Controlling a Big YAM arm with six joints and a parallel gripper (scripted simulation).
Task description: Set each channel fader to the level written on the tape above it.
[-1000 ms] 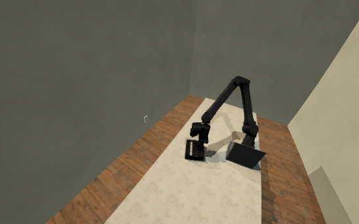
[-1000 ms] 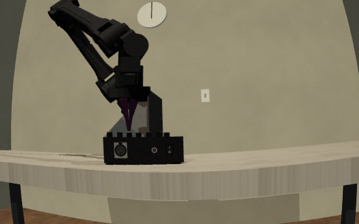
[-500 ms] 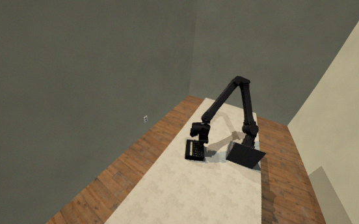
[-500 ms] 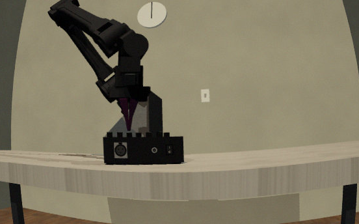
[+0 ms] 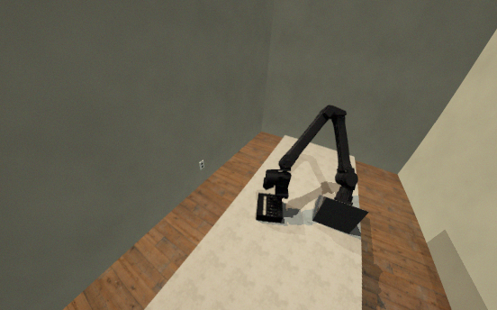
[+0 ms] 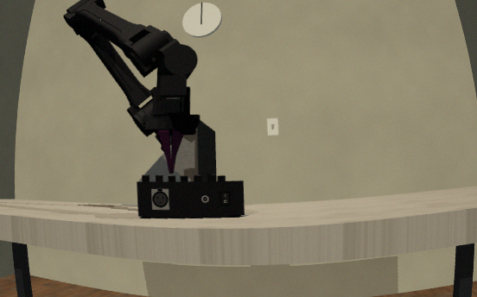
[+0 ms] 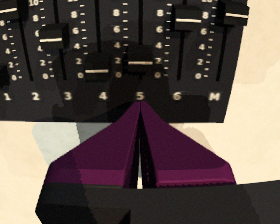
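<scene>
Right now the channel 5 fader is 20 mm ahead of my hand, 10 mm to the left of it and 20 mm below it. From my hand the other things lie so: channel 6 fader (50 mm ahead, 20 mm below); then channel 4 fader (10 mm ahead, 30 mm to the left, 20 mm below); then fader 3 (20 mm ahead, 60 mm to the left, 20 mm below).
</scene>
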